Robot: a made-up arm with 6 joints. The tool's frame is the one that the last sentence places. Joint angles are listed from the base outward.
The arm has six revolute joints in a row. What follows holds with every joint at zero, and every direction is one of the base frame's.
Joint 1 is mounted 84.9 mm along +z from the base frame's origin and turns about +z.
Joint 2 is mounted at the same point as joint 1 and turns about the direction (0.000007, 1, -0.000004).
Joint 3 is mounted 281.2 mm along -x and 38.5 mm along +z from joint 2 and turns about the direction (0.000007, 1, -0.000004).
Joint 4 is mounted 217.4 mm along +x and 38.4 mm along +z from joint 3 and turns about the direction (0.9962, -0.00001, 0.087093).
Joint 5 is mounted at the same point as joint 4 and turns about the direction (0.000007, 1, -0.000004).
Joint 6 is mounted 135 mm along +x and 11.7 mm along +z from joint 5 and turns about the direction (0.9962, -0.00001, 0.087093).
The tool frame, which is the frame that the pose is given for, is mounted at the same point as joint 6; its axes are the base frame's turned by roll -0.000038, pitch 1.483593 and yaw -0.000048 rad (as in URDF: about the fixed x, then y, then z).
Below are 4 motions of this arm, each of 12 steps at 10 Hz.
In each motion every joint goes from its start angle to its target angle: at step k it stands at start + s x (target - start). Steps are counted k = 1, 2, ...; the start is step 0. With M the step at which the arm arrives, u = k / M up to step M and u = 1 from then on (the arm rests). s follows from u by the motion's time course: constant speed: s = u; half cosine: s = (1 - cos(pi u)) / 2; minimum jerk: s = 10 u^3 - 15 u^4 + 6 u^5.
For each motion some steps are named. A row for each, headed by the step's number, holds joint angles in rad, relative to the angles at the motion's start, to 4 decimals.
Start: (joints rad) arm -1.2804 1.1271 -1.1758 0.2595 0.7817 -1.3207
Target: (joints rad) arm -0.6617 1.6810 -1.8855 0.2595 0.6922 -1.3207
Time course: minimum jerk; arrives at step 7
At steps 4, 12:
4: 0.3911 0.3501 -0.4486 0.0000 -0.0566 0.0000
12: 0.6187 0.5539 -0.7097 0.0000 -0.0895 0.0000

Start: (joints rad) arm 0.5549 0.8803 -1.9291 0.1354 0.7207 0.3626
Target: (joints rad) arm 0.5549 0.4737 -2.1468 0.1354 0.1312 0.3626
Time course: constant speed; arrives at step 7
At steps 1, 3, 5, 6, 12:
1: 0.0000 -0.0581 -0.0311 0.0000 -0.0842 0.0000
3: 0.0000 -0.1743 -0.0933 0.0000 -0.2526 0.0000
5: 0.0000 -0.2904 -0.1555 0.0000 -0.4211 0.0000
6: 0.0000 -0.3485 -0.1866 0.0000 -0.5053 0.0000
12: 0.0000 -0.4066 -0.2177 0.0000 -0.5895 0.0000

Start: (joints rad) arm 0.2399 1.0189 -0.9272 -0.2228 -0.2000 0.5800
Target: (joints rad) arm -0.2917 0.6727 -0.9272 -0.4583 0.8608 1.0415
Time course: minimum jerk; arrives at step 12
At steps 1, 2, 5, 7, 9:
1: -0.0027 -0.0018 0.0000 -0.0012 0.0054 0.0023
2: -0.0189 -0.0123 0.0000 -0.0084 0.0377 0.0164
5: -0.1843 -0.1200 0.0000 -0.0816 0.3677 0.1600
7: -0.3473 -0.2262 0.0000 -0.1539 0.6931 0.3015
9: -0.4766 -0.3104 0.0000 -0.2111 0.9510 0.4137

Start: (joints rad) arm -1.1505 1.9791 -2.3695 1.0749 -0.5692 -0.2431
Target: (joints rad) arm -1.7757 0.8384 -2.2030 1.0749 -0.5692 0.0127
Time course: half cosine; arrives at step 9
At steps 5, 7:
5: -0.3669 -0.6694 0.0977 0.0000 0.0000 0.1501
7: -0.5521 -1.0073 0.1470 0.0000 0.0000 0.2259

